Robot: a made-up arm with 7 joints. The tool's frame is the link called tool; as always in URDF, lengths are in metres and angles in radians. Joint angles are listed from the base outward. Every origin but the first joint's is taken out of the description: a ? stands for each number. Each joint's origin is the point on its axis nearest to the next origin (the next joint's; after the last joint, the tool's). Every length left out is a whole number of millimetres.
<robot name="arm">
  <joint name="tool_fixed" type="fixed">
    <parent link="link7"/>
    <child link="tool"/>
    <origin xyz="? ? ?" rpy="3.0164 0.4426 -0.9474"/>
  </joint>
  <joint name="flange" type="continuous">
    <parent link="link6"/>
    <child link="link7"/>
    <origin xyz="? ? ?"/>
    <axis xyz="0 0 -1"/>
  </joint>
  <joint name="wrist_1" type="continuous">
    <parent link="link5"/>
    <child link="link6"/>
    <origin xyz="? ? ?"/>
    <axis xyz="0 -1 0"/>
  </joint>
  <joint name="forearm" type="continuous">
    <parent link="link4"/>
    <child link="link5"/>
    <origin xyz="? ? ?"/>
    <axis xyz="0 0 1"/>
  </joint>
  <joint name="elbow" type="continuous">
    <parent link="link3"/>
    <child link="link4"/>
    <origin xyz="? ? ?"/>
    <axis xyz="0 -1 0"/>
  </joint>
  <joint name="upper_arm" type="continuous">
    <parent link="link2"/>
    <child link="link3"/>
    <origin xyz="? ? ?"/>
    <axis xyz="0 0 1"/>
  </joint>
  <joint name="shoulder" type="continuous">
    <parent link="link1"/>
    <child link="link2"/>
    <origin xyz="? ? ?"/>
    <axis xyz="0 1 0"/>
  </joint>
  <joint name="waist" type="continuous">
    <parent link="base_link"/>
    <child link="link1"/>
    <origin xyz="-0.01 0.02 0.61"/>
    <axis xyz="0 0 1"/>
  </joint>
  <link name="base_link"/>
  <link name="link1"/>
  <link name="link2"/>
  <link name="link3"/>
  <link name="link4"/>
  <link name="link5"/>
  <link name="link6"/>
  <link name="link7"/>
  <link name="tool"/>
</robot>
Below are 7 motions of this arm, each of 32 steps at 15 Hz.
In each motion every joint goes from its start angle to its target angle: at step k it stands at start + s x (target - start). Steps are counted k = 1, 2, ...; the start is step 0. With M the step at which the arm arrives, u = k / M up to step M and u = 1 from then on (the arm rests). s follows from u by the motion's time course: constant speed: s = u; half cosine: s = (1 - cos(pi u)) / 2; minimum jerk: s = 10 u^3 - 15 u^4 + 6 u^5.
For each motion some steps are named. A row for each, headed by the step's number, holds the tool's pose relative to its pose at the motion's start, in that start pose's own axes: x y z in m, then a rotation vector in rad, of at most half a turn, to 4 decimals.
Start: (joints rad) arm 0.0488 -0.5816 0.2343 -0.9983 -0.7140 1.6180 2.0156
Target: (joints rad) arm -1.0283 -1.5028 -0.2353 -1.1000 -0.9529 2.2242 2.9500
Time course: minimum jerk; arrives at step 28
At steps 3, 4, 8, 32:
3: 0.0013 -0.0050 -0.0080 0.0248 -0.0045 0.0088
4: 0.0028 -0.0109 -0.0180 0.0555 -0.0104 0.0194
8: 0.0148 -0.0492 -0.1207 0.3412 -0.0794 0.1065
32: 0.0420 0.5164 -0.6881 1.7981 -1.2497 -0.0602

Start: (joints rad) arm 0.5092 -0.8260 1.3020 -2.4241 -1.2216 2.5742 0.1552
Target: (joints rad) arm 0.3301 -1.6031 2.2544 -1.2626 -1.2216 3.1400 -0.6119
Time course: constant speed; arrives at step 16
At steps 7, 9, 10, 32:
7: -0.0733 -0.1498 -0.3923 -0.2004 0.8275 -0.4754
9: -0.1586 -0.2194 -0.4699 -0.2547 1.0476 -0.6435
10: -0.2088 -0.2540 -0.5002 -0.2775 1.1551 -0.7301
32: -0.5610 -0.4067 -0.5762 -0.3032 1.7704 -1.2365

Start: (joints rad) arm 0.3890 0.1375 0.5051 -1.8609 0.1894 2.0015 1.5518
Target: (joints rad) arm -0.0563 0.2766 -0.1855 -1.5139 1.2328 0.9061 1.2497
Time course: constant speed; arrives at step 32
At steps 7, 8, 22, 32:
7: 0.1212 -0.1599 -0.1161 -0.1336 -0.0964 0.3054
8: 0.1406 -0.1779 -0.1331 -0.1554 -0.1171 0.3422
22: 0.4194 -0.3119 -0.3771 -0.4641 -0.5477 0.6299
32: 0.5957 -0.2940 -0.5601 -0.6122 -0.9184 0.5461

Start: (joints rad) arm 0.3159 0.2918 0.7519 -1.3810 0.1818 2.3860 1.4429
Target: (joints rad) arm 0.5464 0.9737 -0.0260 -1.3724 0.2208 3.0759 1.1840
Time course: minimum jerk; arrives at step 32
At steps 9, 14, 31, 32:
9: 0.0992 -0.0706 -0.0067 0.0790 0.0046 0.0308
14: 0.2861 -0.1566 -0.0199 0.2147 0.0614 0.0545
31: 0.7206 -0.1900 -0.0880 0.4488 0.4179 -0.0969
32: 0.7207 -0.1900 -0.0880 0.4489 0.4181 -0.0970

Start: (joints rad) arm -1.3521 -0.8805 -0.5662 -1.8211 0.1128 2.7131 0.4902
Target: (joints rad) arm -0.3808 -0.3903 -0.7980 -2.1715 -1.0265 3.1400 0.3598
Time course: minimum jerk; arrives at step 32
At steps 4, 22, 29, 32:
4: 0.0009 0.0059 0.0163 -0.0187 0.0004 -0.0103
22: -0.3463 0.5668 0.5461 -0.7330 -0.4807 -0.9655
29: -0.4603 0.7192 0.5322 -0.7779 -0.7001 -1.2382
32: -0.4647 0.7253 0.5306 -0.7786 -0.7099 -1.2496

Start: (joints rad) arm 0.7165 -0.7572 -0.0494 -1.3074 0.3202 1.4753 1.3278
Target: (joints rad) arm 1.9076 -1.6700 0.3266 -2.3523 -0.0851 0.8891 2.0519
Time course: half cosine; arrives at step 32
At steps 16, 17, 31, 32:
16: 0.0137 0.2595 0.1306 -0.4307 0.2259 0.0270
17: 0.0218 0.2880 0.1330 -0.4488 0.2565 0.0162
31: 0.1540 0.4926 0.1140 -0.4064 0.4882 -0.1018
32: 0.1549 0.4933 0.1138 -0.4054 0.4891 -0.1023

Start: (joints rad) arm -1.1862 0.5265 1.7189 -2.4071 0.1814 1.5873 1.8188
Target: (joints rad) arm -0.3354 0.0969 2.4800 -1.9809 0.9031 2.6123 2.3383
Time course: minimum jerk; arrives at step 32
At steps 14, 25, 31, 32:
14: -0.0704 0.3706 0.1920 0.1160 -0.1779 -0.2551
25: 0.2950 0.7903 0.5487 -0.1458 -0.2530 -0.4222
31: 0.3785 0.8192 0.5827 -0.1938 -0.2363 -0.4113
32: 0.3789 0.8193 0.5828 -0.1940 -0.2362 -0.4112

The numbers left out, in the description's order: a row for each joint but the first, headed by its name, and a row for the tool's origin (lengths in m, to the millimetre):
tool: 0.02 0.02 0
flange: 0.17 0 -0.01
wrist_1: -0.01 0 0
forearm: -0.16 0 0.64
elbow: 0.08 -0.01 0
upper_arm: -0.01 0 0.29
shoulder: -0.01 -0.02 0

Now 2 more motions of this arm.
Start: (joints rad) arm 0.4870 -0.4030 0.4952 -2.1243 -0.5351 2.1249 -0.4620
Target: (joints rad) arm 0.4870 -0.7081 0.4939 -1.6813 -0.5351 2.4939 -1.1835
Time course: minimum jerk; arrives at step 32
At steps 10, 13, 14, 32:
10: -0.0294 0.0515 -0.0986 -0.0214 0.1883 -0.0534
13: -0.0657 0.0931 -0.1759 -0.0583 0.3451 -0.0912
14: -0.0820 0.1084 -0.2037 -0.0766 0.4040 -0.1037
32: -0.3462 0.2532 -0.4533 -0.4310 1.0254 -0.1630

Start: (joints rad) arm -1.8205 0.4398 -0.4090 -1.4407 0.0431 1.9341 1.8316
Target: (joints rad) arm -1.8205 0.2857 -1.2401 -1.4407 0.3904 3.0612 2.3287
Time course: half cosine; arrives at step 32
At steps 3, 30, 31, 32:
3: 0.0027 -0.0138 -0.0124 0.0220 -0.0288 0.0189
30: 0.4076 -0.3089 -0.6342 1.0969 -1.4090 0.6427
31: 0.4119 -0.3084 -0.6380 1.1053 -1.4199 0.6442
32: 0.4133 -0.3082 -0.6393 1.1082 -1.4235 0.6447

